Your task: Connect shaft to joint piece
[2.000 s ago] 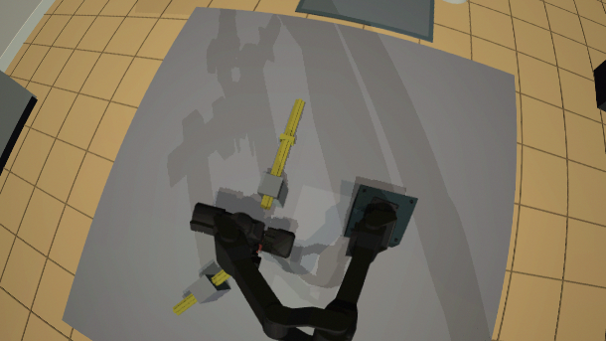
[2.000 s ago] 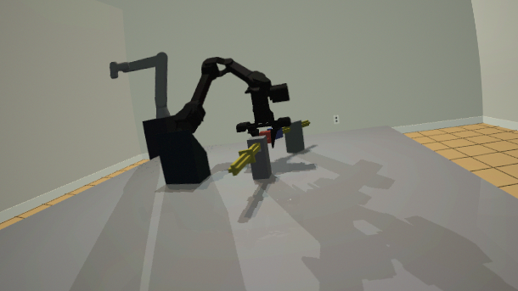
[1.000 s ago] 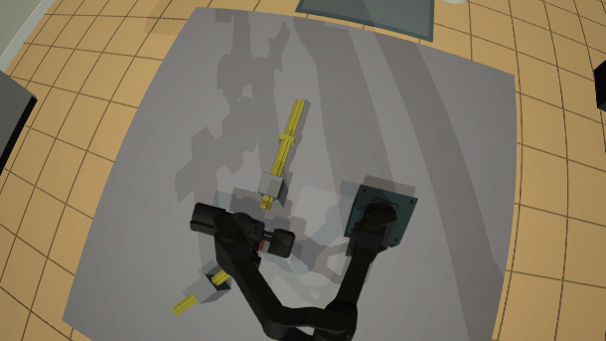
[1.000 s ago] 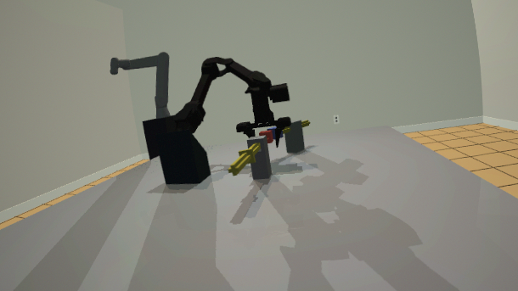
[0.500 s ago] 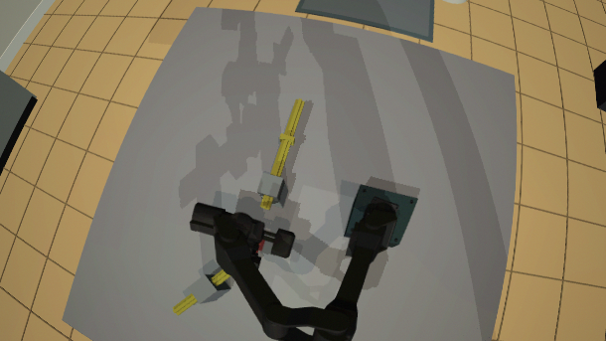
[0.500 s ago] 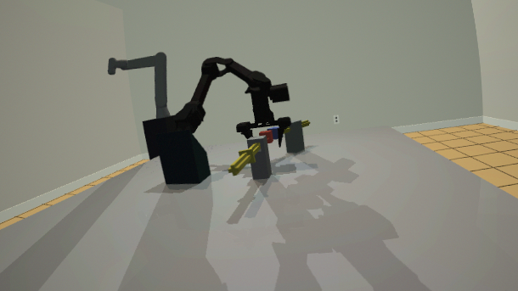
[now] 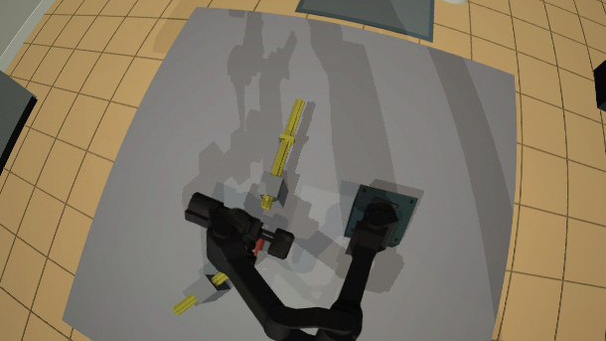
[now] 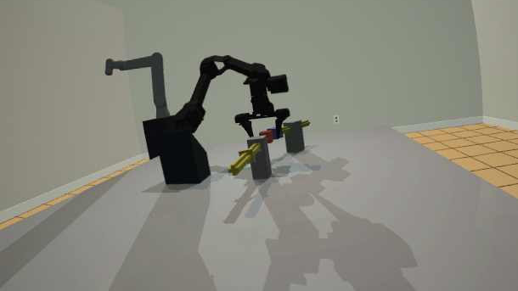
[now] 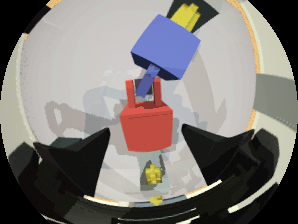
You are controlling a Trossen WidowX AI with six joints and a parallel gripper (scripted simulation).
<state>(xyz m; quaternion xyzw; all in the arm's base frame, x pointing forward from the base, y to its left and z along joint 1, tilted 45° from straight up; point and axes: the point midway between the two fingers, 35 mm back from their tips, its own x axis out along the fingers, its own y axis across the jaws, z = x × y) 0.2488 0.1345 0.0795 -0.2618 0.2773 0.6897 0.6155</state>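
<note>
My gripper tip is now 2 cm to the right of the red joint piece and 1 cm below it.
</note>
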